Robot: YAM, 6 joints.
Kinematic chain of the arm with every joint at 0, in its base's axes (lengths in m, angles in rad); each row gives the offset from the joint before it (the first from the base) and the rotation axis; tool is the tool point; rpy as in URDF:
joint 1: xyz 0 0 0.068 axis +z
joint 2: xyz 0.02 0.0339 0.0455 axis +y
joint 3: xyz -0.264 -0.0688 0 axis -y
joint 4: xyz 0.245 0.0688 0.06 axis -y
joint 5: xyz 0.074 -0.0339 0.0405 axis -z
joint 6: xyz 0.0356 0 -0.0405 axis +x
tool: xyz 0 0 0 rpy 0 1.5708 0
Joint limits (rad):
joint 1: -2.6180..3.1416
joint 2: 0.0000..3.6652
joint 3: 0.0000..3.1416
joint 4: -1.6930..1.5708
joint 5: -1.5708..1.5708
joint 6: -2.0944..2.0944
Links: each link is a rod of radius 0.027 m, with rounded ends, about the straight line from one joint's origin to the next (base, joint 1, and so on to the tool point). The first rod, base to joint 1, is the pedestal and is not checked.
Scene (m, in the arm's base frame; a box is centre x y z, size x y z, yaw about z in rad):
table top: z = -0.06
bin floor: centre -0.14 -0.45 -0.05 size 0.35 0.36 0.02 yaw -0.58
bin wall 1: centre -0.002 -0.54 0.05 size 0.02 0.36 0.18 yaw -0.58
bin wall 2: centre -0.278 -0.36 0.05 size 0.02 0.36 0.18 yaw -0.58
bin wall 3: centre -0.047 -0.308 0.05 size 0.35 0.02 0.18 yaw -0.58
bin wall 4: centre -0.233 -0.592 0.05 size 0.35 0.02 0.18 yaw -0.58
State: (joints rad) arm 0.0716 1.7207 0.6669 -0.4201 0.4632 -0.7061
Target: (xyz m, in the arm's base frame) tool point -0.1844 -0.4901 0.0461
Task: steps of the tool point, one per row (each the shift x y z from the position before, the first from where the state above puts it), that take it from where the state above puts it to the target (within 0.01 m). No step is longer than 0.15 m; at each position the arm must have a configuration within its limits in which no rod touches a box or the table.
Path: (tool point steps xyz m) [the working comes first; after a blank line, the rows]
Joints at the target: -1.9003 2.5492 1.7251 0.0268 0.4636 -0.7061
Straight joint move there: touches bin wall 1, bin wall 3.

1: 0.0286 -0.0703 0.0197
2: 0.0040 -0.0824 0.0241
3: -0.0245 -0.0852 0.0280
4: -0.0531 -0.0777 0.0310
5: -0.0784 -0.0603 0.0333
6: -0.0967 -0.0349 0.0350
7: -0.0601 -0.0502 -0.0585
8: -0.0719 -0.0284 -0.0714
9: -0.0757 -0.0022 -0.0810

